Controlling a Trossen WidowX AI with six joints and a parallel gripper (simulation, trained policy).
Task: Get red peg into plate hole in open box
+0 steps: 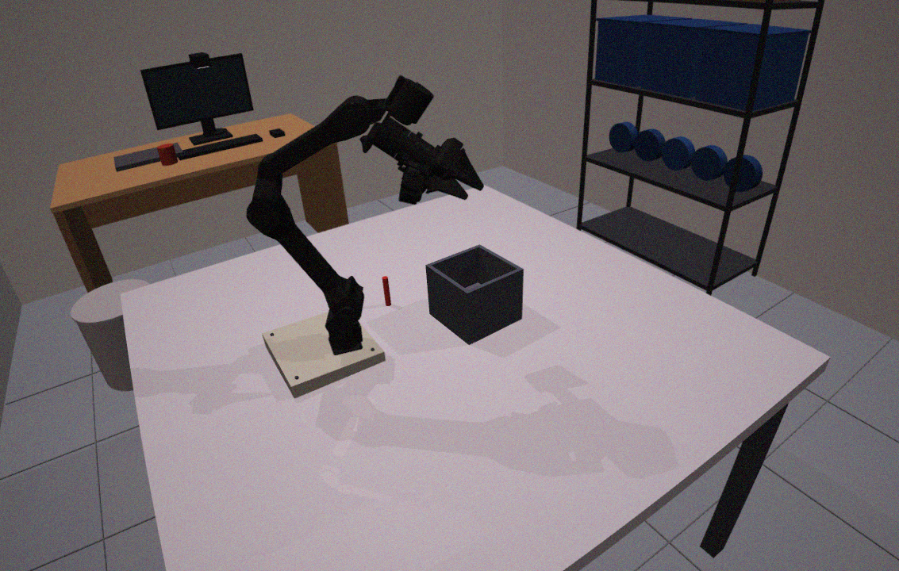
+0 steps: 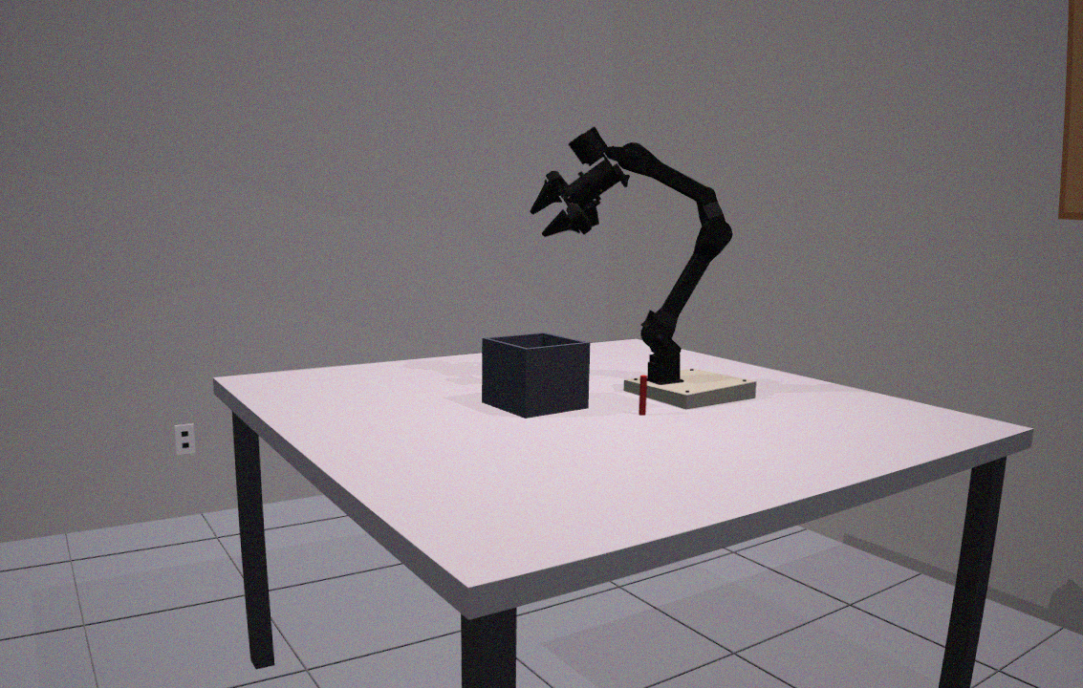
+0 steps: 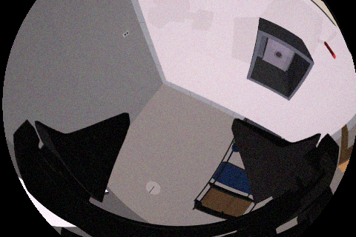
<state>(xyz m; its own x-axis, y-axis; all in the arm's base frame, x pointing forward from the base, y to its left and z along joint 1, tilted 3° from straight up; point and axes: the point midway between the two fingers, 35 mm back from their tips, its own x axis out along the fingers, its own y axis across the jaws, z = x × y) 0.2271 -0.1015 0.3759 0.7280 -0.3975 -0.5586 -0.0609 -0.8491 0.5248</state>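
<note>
My gripper tip is 12 cm past the red peg, 28 cm to the right of it and 33 cm above it. Round my gripper tip: pale plate 5 cm ahead, 13 cm to the left, 33 cm below.
</note>
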